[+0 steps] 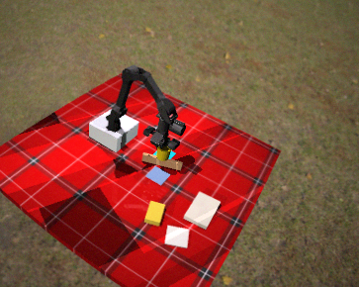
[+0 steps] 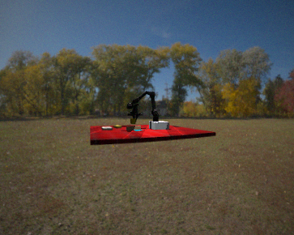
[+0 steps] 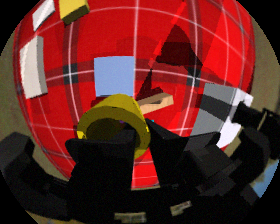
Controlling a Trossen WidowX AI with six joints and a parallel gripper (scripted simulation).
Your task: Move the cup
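My gripper tip is now 110 mm above the cyan pad, 100 mm to the right of it and 10 mm past it. Also, from my gripper tip: wooden bar: 90 mm below, 20 mm to the left, 20 mm ahead; then yellow cup: 20 mm ahead; then blue pad: 110 mm below, 60 mm to the right, 60 mm ahead.
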